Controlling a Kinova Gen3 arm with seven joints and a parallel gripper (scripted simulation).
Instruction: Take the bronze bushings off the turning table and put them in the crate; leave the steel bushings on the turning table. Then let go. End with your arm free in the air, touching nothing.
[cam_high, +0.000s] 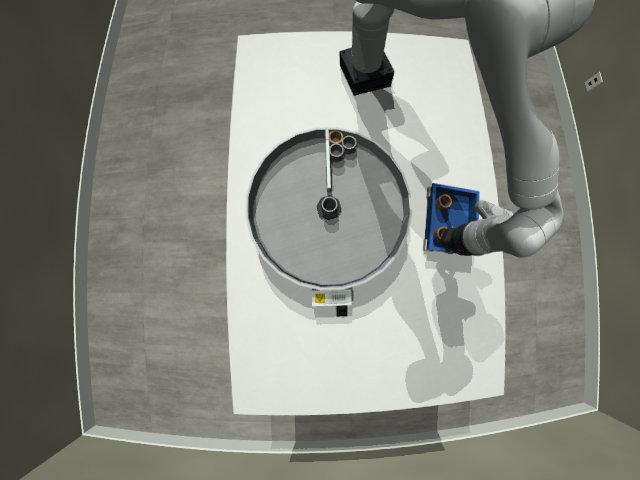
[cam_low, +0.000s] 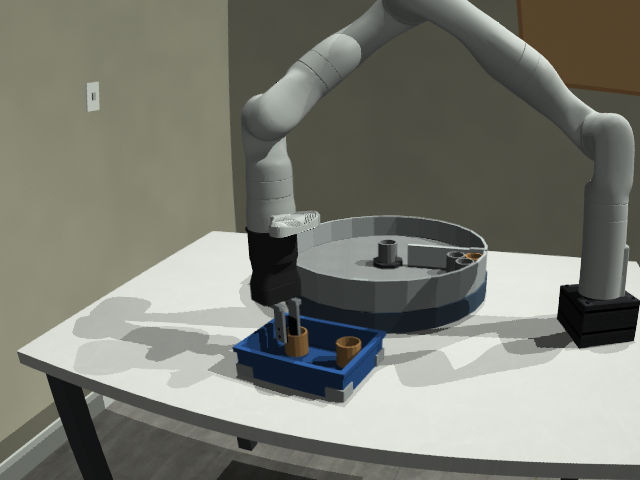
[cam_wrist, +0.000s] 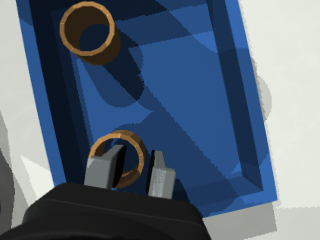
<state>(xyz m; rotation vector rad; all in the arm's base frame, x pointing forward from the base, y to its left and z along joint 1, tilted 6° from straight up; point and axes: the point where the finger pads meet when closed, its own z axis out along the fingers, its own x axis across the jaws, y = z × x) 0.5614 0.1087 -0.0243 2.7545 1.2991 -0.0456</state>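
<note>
My gripper is now 40 mm past the blue crate, 30 mm to the right of it and 30 mm above it. From my hand the other things lie so: round turning table: 140 mm behind, 310 mm to the right.
</note>
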